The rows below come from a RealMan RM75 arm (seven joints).
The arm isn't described. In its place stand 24 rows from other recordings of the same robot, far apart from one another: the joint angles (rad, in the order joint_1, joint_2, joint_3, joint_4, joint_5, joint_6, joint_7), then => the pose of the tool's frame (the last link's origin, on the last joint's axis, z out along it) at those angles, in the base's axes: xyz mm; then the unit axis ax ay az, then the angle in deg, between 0 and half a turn.
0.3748 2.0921 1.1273 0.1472 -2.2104 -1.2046 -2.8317 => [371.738 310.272 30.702 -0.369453 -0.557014 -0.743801 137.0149]
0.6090 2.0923 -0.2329 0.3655 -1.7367 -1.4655 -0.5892 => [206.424 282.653 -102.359 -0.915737 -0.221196 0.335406 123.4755]
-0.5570 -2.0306 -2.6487 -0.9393 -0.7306 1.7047 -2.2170 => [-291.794 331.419 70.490 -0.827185 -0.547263 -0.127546 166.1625]
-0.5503 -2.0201 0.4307 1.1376 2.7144 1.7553 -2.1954 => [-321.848 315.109 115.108 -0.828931 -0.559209 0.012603 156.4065]
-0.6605 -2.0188 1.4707 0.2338 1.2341 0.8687 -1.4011 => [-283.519 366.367 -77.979 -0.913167 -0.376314 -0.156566 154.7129]
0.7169 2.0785 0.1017 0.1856 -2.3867 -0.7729 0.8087 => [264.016 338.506 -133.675 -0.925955 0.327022 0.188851 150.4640]
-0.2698 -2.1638 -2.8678 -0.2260 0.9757 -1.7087 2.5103 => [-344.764 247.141 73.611 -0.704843 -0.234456 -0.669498 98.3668]
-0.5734 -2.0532 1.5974 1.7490 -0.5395 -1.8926 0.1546 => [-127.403 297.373 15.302 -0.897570 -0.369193 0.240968 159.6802]
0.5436 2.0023 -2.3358 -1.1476 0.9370 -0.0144 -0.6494 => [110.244 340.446 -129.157 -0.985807 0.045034 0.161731 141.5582]
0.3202 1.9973 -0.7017 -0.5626 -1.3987 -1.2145 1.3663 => [350.432 330.887 80.599 -0.826051 0.401822 0.395194 131.7337]
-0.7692 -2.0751 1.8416 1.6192 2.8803 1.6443 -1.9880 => [-79.499 339.296 -25.015 -0.885196 0.266953 0.381004 164.3017]
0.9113 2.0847 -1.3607 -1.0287 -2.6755 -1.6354 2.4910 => [145.799 378.748 -26.109 -0.923849 0.270309 -0.270990 168.5065]
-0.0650 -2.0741 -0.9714 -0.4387 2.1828 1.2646 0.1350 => [-377.353 236.246 15.337 -0.843074 -0.391293 -0.368940 83.3117]
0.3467 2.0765 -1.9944 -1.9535 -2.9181 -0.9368 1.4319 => [42.005 310.412 -15.138 -0.767718 -0.597456 -0.231636 141.9336]
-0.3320 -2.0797 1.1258 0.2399 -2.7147 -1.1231 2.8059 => [-359.470 319.765 25.667 -0.886434 -0.290733 -0.360151 102.9821]
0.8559 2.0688 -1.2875 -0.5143 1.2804 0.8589 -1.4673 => [177.253 428.008 -73.633 -0.977041 0.197975 0.078719 156.0393]
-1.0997 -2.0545 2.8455 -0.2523 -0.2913 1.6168 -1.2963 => [-124.965 385.546 -45.458 0.938791 0.155540 0.307373 178.1293]
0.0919 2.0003 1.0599 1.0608 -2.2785 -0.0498 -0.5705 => [298.213 302.657 -70.303 -0.935649 0.345122 0.073834 124.3552]
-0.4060 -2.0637 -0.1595 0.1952 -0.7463 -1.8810 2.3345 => [-292.216 237.177 -11.821 -0.859408 -0.186867 -0.475919 155.9905]
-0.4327 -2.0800 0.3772 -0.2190 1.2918 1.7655 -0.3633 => [-275.054 265.486 -20.055 -0.775503 -0.202434 -0.598010 122.9369]
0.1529 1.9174 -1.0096 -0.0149 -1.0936 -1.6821 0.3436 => [374.351 184.915 21.091 -0.927074 0.145247 0.345598 129.0471]
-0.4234 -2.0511 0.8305 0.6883 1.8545 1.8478 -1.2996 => [-253.735 276.243 9.808 -0.941951 -0.141970 -0.304257 178.0731]
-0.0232 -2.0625 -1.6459 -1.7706 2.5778 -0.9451 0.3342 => [-233.659 317.378 67.111 -0.891909 -0.449799 -0.046692 126.8294]
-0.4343 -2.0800 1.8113 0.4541 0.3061 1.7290 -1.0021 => [-170.017 286.030 -16.127 -0.747469 -0.136018 -0.650223 168.8841]
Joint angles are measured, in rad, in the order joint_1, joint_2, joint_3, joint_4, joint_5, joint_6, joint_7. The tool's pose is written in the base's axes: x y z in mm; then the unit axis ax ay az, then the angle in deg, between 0 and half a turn. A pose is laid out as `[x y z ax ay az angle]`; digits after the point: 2 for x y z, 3 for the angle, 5 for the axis.
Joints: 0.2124 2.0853 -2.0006 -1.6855 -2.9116 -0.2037 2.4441
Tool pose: [67.32 338.99 -12.50 -0.97811 -0.15635 0.13733 117.799]
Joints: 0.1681 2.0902 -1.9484 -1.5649 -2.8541 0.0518 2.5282
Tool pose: [96.73 350.82 4.40 -0.97146 -0.07715 0.22432 110.751]
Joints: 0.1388 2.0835 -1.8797 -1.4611 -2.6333 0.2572 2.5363
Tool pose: [135.98 361.78 33.67 -0.94610 0.05029 0.31996 103.156]
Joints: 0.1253 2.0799 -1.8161 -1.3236 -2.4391 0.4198 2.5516
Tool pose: [191.54 367.87 55.75 -0.90806 0.19027 0.37313 95.463]
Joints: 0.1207 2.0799 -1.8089 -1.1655 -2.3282 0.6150 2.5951
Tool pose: [240.29 360.24 62.92 -0.86702 0.28439 0.40914 88.475]
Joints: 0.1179 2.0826 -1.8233 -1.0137 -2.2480 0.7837 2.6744
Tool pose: [282.37 344.43 62.67 -0.82147 0.36618 0.43715 83.477]
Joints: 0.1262 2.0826 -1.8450 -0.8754 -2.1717 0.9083 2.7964
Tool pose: [316.53 328.08 60.35 -0.76135 0.44473 0.47177 81.198]
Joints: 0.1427 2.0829 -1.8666 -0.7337 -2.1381 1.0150 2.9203
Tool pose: [343.09 311.92 57.50 -0.72096 0.48561 0.49436 79.722]
